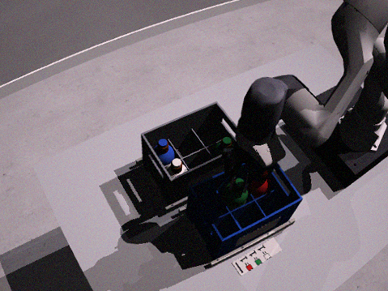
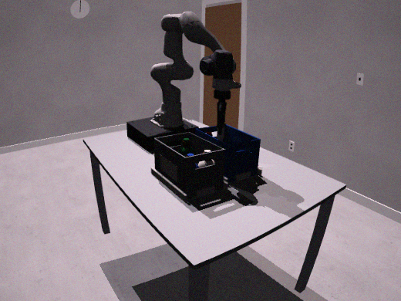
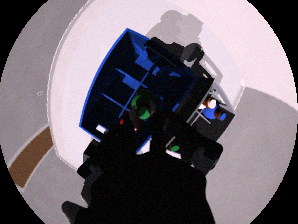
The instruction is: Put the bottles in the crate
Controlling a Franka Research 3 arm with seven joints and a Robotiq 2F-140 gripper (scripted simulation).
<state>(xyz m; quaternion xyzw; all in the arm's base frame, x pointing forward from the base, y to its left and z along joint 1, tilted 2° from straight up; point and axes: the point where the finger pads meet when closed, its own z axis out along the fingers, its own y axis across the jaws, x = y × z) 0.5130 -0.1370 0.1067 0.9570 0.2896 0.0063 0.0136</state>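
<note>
My hand is 1 cm short of the blue crate, 4 cm to the right of it and 10 cm above it. Round my hand: black crate: 1 cm behind, 19 cm to the right, 10 cm below; white-labelled bottle: 8 cm ahead, 17 cm to the right, 10 cm below; red-label bottle: 9 cm behind, 2 cm to the left, 10 cm below.
</note>
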